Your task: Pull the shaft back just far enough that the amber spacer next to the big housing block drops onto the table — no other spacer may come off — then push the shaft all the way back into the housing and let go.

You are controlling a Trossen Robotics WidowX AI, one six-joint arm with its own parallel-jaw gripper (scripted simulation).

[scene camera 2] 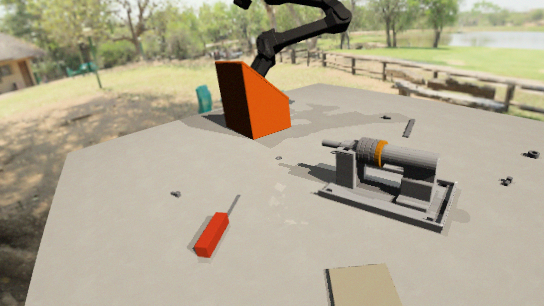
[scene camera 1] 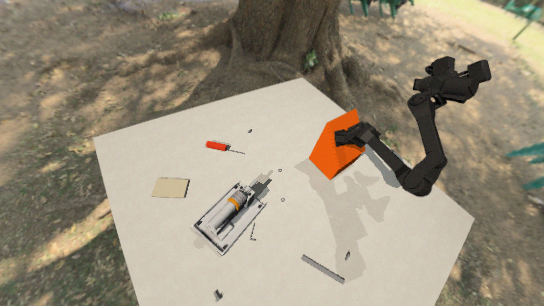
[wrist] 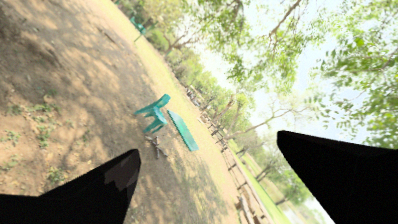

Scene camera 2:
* red-handled screwdriver: 207, 242
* big housing block: 415, 195
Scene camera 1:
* gripper: 464, 79
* big housing block: 221, 224
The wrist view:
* gripper: 209, 146
